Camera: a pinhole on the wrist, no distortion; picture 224 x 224 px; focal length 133.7 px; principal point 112.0 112.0 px. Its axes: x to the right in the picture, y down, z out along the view. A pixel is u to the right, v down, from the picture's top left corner.
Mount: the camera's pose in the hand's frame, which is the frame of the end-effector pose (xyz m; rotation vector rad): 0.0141 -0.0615 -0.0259 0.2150 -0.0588 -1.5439
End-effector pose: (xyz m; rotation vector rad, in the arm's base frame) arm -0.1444 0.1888 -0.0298 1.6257 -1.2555 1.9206
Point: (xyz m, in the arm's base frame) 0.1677 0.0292 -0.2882
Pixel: 87.3 34.3
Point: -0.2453 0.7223 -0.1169
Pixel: behind the camera
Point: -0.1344 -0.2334 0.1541
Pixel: outside the picture
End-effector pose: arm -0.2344 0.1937 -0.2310 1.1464 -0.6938 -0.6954
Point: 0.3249 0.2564 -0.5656
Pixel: behind the camera
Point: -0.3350 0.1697 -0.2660
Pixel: 88.1 65.9
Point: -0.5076 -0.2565 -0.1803
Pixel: 111.7 188.3
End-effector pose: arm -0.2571 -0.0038 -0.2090 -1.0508 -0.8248 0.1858
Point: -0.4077 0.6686 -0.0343
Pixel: 44.2 214.8
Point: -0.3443 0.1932 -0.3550
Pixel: outside the picture
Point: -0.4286 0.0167 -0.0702
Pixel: 153.5 99.7
